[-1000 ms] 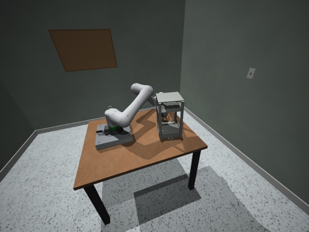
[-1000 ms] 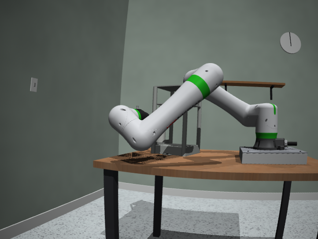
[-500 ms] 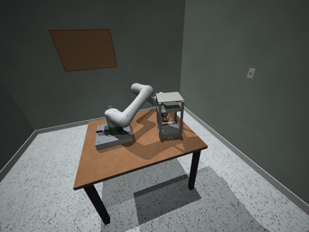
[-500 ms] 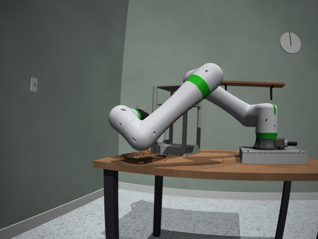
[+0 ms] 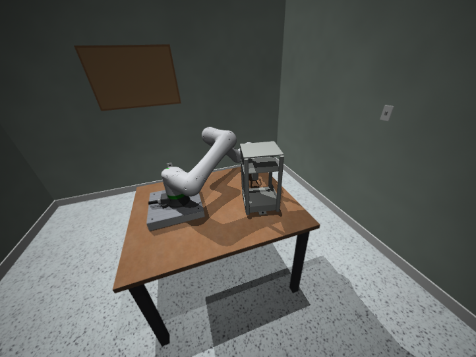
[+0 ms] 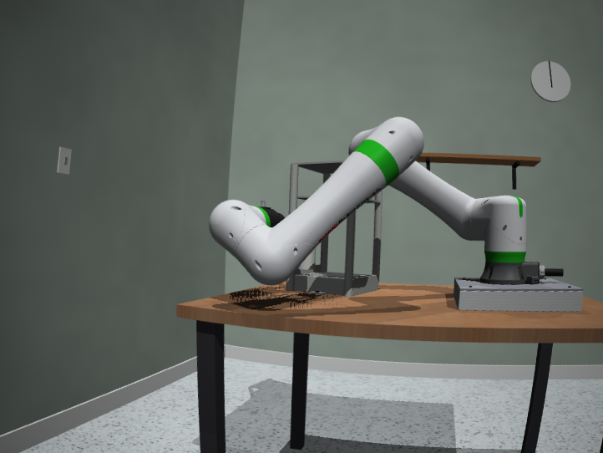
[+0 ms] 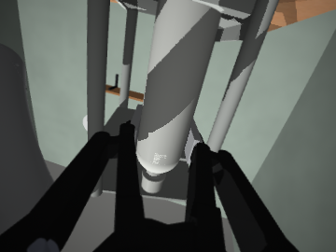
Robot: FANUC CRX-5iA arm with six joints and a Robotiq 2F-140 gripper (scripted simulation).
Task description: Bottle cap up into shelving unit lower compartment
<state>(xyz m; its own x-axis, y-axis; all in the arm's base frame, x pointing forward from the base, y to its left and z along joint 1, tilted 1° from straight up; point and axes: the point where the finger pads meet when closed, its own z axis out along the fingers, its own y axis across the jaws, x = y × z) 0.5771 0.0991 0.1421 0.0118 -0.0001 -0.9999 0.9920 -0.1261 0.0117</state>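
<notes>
The shelving unit lies 20 mm behind my hand, 190 mm to the right of it and 10 mm above it. The rest, counted from my hand: bottle (10 mm above).
</notes>
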